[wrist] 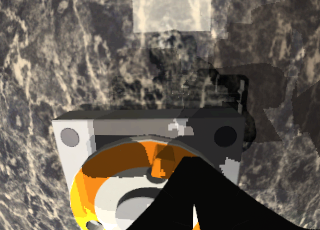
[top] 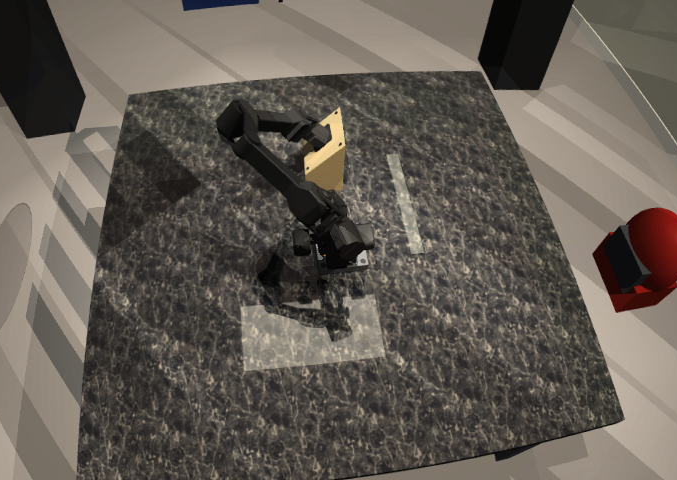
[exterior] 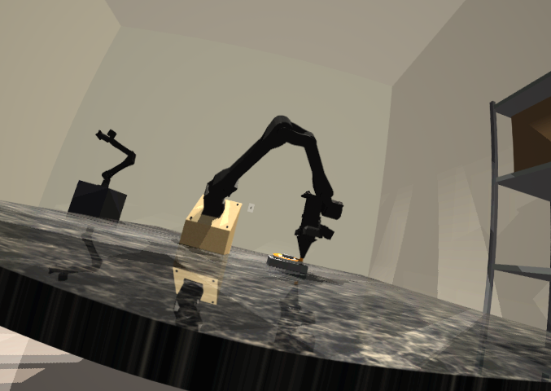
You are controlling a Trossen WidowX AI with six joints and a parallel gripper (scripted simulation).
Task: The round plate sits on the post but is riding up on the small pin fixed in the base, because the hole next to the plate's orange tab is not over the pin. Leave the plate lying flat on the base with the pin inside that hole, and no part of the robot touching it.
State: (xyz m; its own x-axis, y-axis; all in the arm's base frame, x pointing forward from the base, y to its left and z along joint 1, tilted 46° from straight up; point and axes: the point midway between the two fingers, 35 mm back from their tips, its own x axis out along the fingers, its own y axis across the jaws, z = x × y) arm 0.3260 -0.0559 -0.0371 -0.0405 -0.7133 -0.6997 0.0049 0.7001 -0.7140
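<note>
Right now my gripper tip is 4 cm past the square grey base, 3 cm to the right of it and 2 cm above it.
</note>
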